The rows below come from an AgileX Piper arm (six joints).
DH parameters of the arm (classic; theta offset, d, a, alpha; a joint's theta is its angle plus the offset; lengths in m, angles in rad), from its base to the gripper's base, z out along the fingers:
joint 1: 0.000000 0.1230 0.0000 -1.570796
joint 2: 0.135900 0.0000 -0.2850 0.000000
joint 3: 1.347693 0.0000 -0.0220 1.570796
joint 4: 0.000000 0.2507 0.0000 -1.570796
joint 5: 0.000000 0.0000 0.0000 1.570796
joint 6: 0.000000 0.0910 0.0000 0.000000
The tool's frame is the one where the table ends.
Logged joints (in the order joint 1, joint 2, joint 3, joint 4, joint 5, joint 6), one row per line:
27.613, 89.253, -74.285, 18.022, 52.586, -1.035
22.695, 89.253, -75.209, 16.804, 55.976, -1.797
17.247, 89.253, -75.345, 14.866, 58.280, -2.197
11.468, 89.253, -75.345, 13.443, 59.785, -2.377
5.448, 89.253, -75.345, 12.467, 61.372, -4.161
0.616, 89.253, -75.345, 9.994, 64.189, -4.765
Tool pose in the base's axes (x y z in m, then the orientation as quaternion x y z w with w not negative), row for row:
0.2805, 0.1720, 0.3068, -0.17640, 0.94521, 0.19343, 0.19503
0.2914, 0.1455, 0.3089, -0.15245, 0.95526, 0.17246, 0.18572
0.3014, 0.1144, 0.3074, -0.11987, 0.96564, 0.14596, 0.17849
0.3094, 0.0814, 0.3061, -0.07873, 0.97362, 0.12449, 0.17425
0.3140, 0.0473, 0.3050, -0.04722, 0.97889, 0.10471, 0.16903
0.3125, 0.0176, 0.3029, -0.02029, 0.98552, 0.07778, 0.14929
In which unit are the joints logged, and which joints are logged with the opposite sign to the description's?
The joints are logged in degrees. Opposite sign: none.
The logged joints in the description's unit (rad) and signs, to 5 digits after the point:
0.48194, 1.55776, -1.29652, 0.31454, 0.91780, -0.01806
0.39610, 1.55776, -1.31264, 0.29329, 0.97697, -0.03136
0.30102, 1.55776, -1.31502, 0.25946, 1.01718, -0.03834
0.20015, 1.55776, -1.31502, 0.23462, 1.04345, -0.04149
0.09509, 1.55776, -1.31502, 0.21759, 1.07114, -0.07262
0.01075, 1.55776, -1.31502, 0.17443, 1.12031, -0.08316

